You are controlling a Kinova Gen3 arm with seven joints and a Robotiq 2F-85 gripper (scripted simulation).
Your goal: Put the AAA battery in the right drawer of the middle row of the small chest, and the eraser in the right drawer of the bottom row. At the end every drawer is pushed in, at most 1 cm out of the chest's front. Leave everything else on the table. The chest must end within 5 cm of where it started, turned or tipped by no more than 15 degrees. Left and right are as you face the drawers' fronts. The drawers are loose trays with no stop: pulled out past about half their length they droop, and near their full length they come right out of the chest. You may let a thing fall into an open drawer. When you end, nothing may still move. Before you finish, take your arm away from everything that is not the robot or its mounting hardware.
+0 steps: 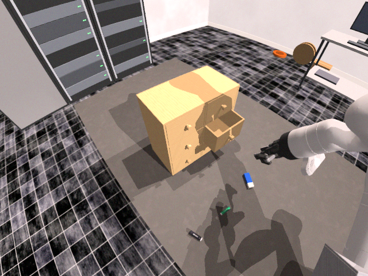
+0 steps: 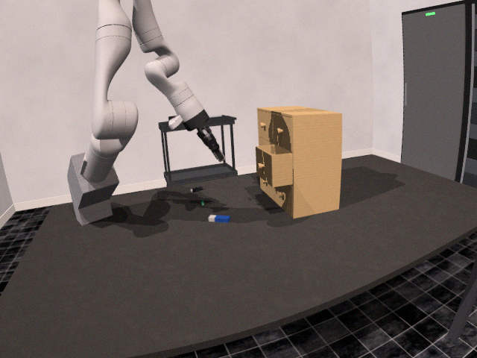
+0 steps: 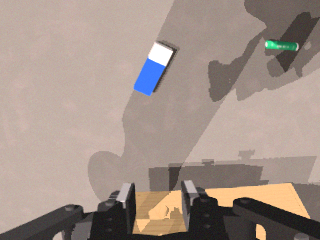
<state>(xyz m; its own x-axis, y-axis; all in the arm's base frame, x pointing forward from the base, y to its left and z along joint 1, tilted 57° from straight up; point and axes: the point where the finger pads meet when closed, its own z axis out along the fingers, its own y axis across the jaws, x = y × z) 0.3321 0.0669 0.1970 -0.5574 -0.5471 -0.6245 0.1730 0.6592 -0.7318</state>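
The green AAA battery lies 21 cm below my hand, 17 cm to the left of it and 1 cm behind it. The rest, counted from my hand: dark AAA battery: 31 cm to the left, 20 cm below, 1 cm ahead; then white eraser: 21 cm below, 2 cm behind.
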